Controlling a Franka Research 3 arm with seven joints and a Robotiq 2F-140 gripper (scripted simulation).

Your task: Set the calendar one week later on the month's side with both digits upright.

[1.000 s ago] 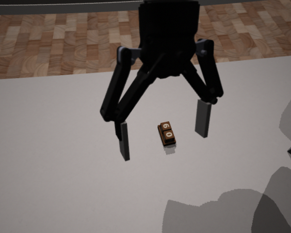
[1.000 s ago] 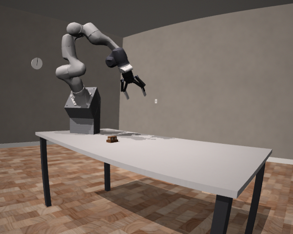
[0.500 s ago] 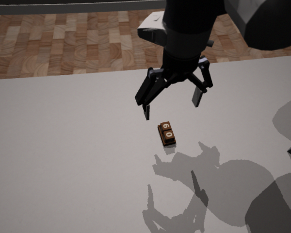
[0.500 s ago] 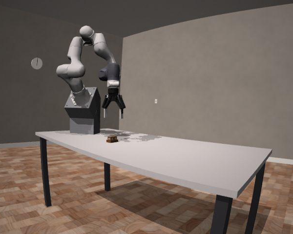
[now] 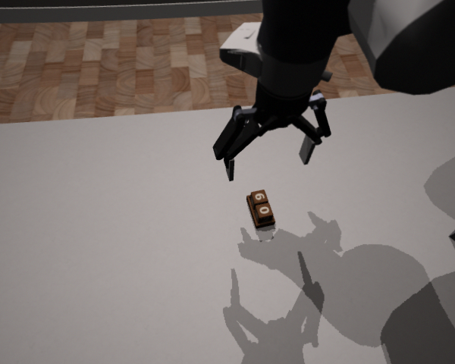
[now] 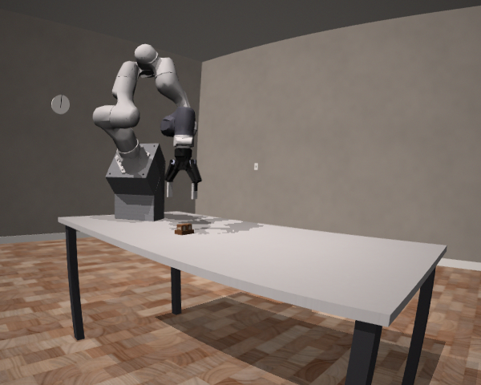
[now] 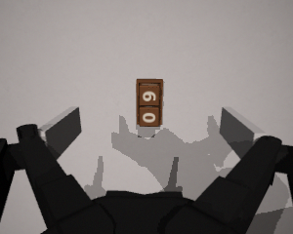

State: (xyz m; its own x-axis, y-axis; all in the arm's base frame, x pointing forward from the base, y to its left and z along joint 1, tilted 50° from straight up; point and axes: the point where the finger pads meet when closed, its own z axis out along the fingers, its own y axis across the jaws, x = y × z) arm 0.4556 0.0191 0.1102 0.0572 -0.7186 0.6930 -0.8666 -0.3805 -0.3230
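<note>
Now: the cube 140 mm below my hand.
</note>
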